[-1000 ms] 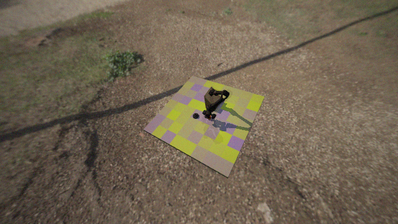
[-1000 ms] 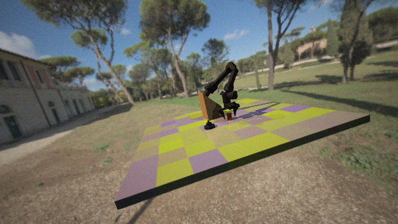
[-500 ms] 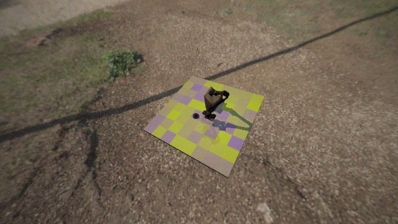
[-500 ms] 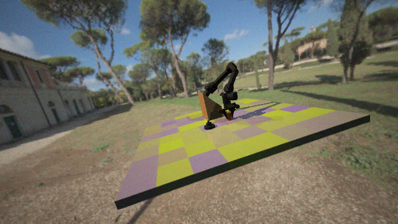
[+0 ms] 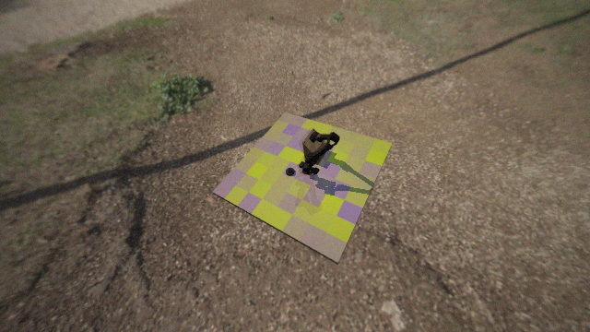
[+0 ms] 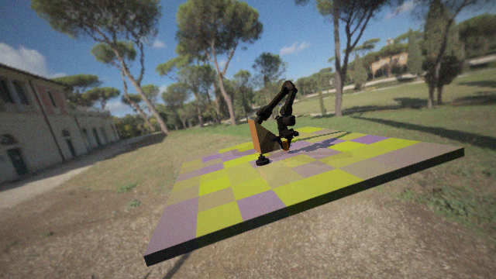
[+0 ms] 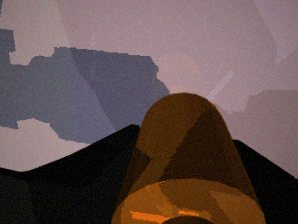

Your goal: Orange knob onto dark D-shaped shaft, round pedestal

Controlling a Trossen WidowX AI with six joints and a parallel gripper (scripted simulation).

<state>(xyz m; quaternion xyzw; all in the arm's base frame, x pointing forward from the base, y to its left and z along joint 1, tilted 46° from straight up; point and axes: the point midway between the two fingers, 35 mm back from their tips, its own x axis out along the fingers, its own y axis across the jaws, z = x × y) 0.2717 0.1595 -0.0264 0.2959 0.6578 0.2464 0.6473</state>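
Now: gripper tip 5 cm short of the pedestal and 19 cm to the left of it. Round my gripper tip: orange knob: 2 cm above.
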